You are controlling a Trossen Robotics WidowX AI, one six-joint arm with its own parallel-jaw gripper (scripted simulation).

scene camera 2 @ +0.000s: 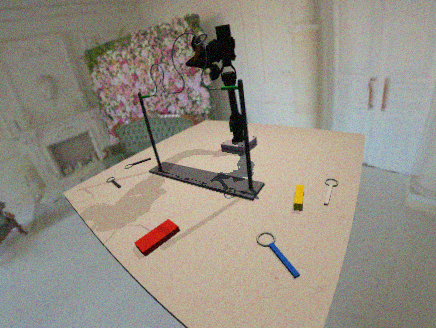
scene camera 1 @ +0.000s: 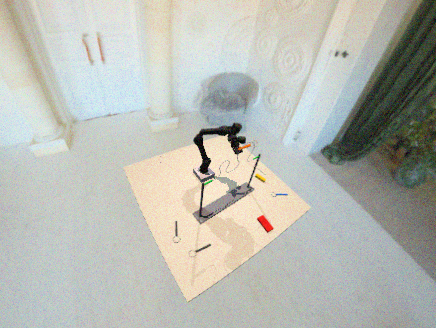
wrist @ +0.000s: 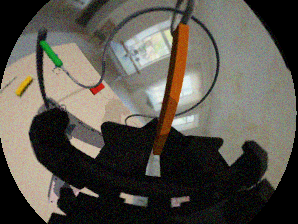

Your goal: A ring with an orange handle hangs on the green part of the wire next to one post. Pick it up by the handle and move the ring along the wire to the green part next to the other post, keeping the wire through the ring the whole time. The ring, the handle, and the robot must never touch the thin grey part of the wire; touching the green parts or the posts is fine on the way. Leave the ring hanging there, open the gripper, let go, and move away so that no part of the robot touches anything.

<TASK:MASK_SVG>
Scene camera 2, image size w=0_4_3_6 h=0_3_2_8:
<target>red block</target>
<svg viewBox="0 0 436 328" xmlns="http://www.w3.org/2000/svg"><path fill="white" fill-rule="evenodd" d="M175 223L169 219L164 223L162 222L158 227L144 235L143 238L141 237L138 241L135 241L135 246L146 257L180 231Z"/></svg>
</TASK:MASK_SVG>
